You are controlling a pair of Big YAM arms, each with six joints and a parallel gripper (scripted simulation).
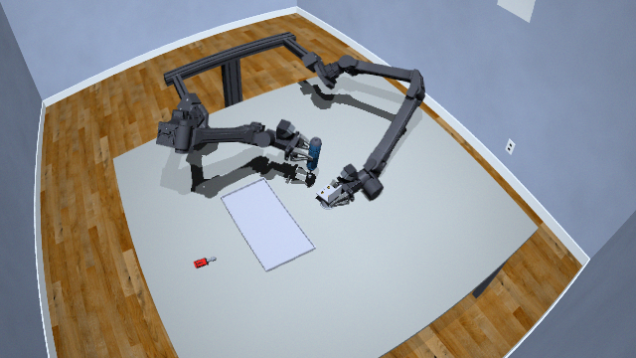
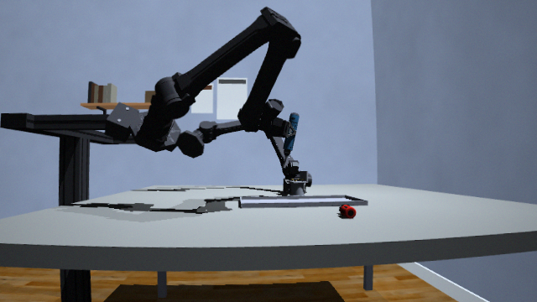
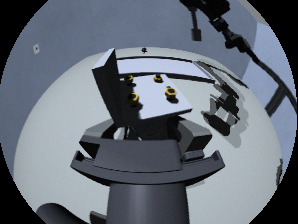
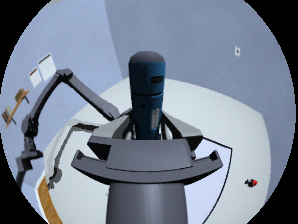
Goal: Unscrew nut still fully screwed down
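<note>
Right now the bracket is 5 cm above my left hand. Also, from my left hand: red tool (3 cm ahead, 59 cm to the right, 1 cm below).
</note>
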